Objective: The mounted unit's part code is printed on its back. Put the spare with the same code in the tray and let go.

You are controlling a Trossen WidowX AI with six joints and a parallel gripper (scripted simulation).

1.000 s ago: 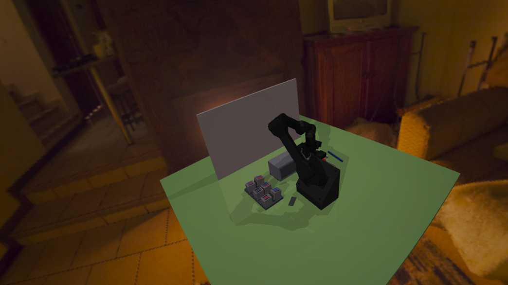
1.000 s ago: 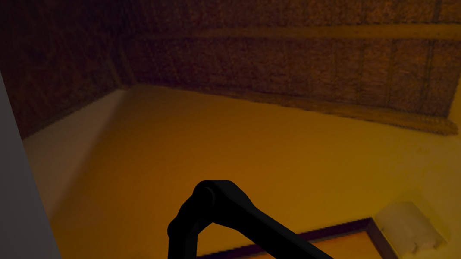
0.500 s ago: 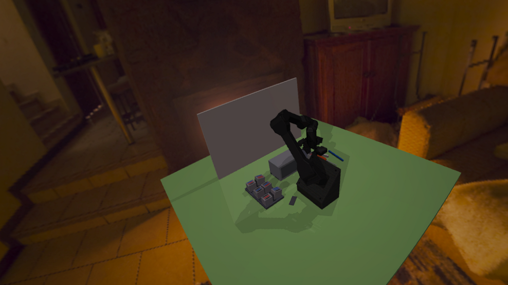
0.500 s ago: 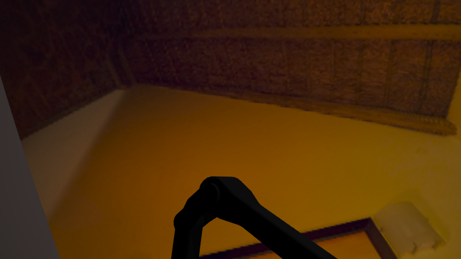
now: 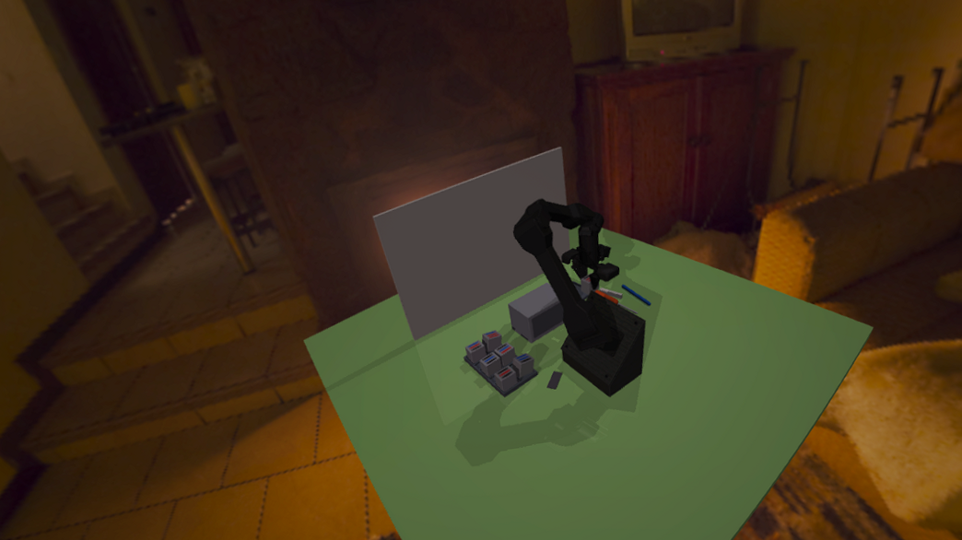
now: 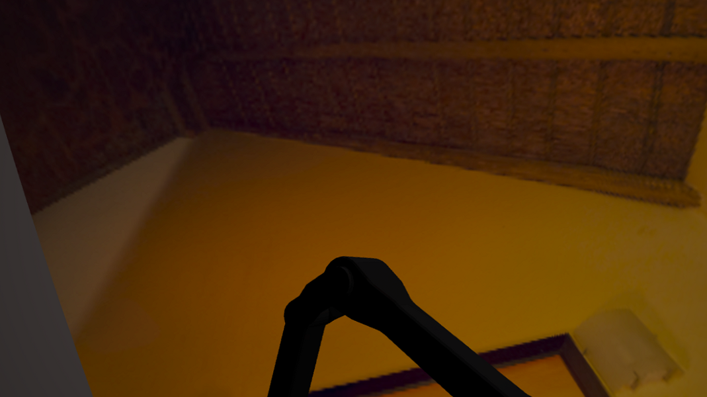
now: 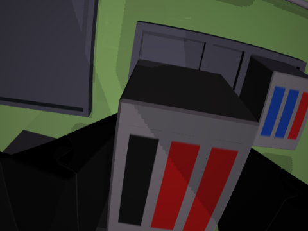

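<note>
The grey rimmed box is 110 mm ahead of my gripper tip, 10 mm to the right of it and 90 mm below it. The rest, counted from my gripper tip: grey upright panel 300 mm ahead, 160 mm to the left, 130 mm above.
</note>
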